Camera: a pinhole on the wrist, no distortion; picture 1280 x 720 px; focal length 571.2 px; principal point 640.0 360.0 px. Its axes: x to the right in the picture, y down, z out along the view. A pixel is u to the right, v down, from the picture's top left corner.
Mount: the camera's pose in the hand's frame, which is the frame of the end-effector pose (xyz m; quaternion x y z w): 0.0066 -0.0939 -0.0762 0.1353 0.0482 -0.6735 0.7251
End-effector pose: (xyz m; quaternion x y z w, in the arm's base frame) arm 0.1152 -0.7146 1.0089 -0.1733 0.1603 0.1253 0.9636
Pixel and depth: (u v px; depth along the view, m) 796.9 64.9 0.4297
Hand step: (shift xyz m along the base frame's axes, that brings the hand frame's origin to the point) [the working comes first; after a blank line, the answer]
In the camera's frame: 0.1180 -0.2220 0.4297

-0.0580 -0.2450 0.4321
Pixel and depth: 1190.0 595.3 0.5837
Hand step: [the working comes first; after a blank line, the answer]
In the camera's frame: 0.5620 0.2404 0.5837

0.5388 -0.5214 0.4787
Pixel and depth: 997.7 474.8 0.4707
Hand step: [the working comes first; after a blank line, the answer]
In the camera's frame: 0.2948 0.0946 0.4707

0.2976 -0.3194 0.3980
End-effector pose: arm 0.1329 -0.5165 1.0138 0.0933 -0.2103 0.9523 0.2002
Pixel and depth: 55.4 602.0 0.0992
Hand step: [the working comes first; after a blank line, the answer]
In the camera's frame: -0.1015 0.0420 0.0992

-0.0124 0.0040 0.0592
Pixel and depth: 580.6 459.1 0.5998
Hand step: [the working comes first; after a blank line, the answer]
In the camera's frame: -0.0624 0.1041 0.5998

0.0939 -0.0653 0.5490
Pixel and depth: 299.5 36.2 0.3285
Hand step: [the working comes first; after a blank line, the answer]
In the camera's frame: -0.1958 -0.1862 0.3285

0.2345 -0.1936 0.1755
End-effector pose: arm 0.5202 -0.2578 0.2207 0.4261 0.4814 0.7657 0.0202
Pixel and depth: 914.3 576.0 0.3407
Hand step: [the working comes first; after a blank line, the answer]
In the camera's frame: 0.1636 0.1288 0.3407

-0.0446 0.3900 -0.1424
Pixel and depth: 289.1 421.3 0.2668
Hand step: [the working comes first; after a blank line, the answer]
In the camera's frame: -0.1639 0.0286 0.2668

0.1555 0.1597 0.0299
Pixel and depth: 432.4 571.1 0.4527
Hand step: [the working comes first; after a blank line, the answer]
In the camera's frame: -0.1645 0.1673 0.4527

0.1984 0.3741 0.1074
